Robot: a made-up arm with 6 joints. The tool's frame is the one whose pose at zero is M. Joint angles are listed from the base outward.
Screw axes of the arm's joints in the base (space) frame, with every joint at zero. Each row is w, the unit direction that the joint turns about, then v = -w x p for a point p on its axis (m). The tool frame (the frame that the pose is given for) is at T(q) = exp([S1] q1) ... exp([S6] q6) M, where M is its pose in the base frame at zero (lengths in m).
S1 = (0, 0, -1, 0.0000, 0.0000, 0.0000)
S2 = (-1, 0, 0, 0.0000, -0.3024, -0.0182)
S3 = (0, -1, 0, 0.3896, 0.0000, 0.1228)
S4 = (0, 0, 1, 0.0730, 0.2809, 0.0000)
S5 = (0, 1, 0, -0.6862, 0.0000, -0.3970)
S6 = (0, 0, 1, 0.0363, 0.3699, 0.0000)
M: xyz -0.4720 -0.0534 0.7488 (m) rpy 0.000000 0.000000 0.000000 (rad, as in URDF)
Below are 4 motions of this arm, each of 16 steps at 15 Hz.
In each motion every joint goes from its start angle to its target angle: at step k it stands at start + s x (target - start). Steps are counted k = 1, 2, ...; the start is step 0. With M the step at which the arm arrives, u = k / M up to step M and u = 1 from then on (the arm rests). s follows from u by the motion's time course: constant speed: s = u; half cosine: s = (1 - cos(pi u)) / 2; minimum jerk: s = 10 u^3 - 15 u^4 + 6 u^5.
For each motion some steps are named. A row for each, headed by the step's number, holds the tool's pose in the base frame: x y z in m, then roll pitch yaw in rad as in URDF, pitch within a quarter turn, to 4 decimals.
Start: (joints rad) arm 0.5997 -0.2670 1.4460 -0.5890 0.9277 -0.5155
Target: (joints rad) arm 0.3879 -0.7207 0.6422 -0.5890 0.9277 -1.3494
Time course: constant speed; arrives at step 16
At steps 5, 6, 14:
5: -0.4722 0.4167 0.3380 0.7833 0.5786 -1.4357
6: -0.4840 0.4048 0.3702 0.7323 0.6647 -1.4623
14: -0.5309 0.2213 0.5922 -0.2822 1.1085 -2.2047

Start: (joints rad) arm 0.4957 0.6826 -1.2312 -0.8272 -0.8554 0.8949
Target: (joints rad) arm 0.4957 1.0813 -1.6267 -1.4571 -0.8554 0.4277
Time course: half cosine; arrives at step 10
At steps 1, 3, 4, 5, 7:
1: 0.2774 0.3121 0.6848 -1.3499 0.6847 -0.8377
3: 0.3174 0.3347 0.6199 -1.5745 0.5493 -1.0483
4: 0.3445 0.3454 0.5642 -1.7185 0.4232 -1.1647
5: 0.3698 0.3498 0.4979 -1.8587 0.2702 -1.2548
7: 0.4003 0.3344 0.3639 -2.1047 -0.0344 -1.3327

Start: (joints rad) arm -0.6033 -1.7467 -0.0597 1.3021 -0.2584 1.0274
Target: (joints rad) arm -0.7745 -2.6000 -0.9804 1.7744 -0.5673 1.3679
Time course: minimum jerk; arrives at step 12
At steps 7, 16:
7: 0.3041 -0.1659 0.0605 -2.5511 0.2909 -1.6319
16: 0.3073 -0.0083 0.0700 -2.8051 0.8871 -1.6194

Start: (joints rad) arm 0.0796 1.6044 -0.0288 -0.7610 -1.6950 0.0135
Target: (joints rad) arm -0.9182 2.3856 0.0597 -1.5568 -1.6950 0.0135
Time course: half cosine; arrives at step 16
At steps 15, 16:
15: -0.2556 -0.3390 -0.0818 -3.0635 0.9304 2.5591
16: -0.2487 -0.3428 -0.0825 -3.0703 0.9378 2.5693

